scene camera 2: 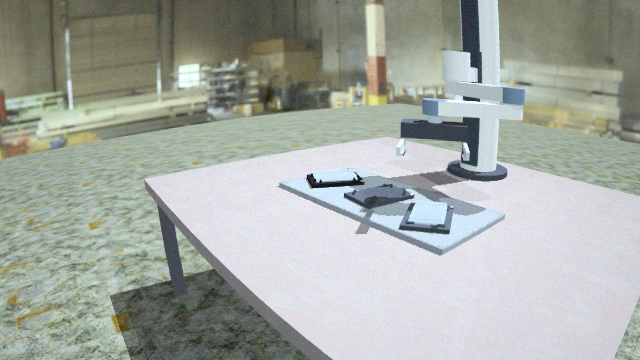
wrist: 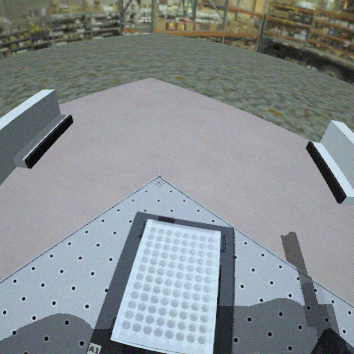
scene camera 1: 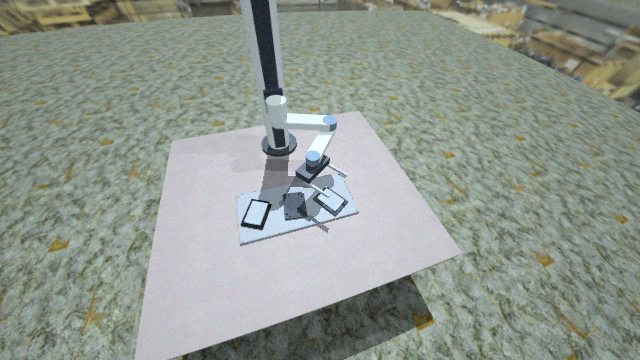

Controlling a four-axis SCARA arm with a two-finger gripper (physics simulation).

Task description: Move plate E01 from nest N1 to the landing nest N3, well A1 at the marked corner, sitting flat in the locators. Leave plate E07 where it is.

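My gripper (scene camera 1: 336, 185) (scene camera 2: 433, 152) (wrist: 191, 113) is open and empty, high above the board, with its fingers spread wide. In scene camera 1, a white plate (scene camera 1: 330, 200) (scene camera 2: 427, 214) (wrist: 172, 282) lies in the right-hand grey nest (scene camera 2: 425, 229) (wrist: 227, 270). An A1 label (wrist: 93, 348) shows at that nest's lower left corner in the wrist view. Another white plate (scene camera 1: 257, 213) (scene camera 2: 334, 176) lies in the black nest at the board's left end in scene camera 1. The middle nest (scene camera 1: 295, 205) (scene camera 2: 379, 195) is dark grey and bare. No plate or nest number is readable.
The nests stand on a pale perforated board (scene camera 1: 275, 229) (scene camera 2: 470, 220) (wrist: 65, 280) on the pink table (scene camera 1: 200, 280) (scene camera 2: 350, 280) (wrist: 160, 130). The arm's column (scene camera 1: 272, 65) (scene camera 2: 489, 100) rises behind the board in scene camera 1. Arm shadows fall across the board.
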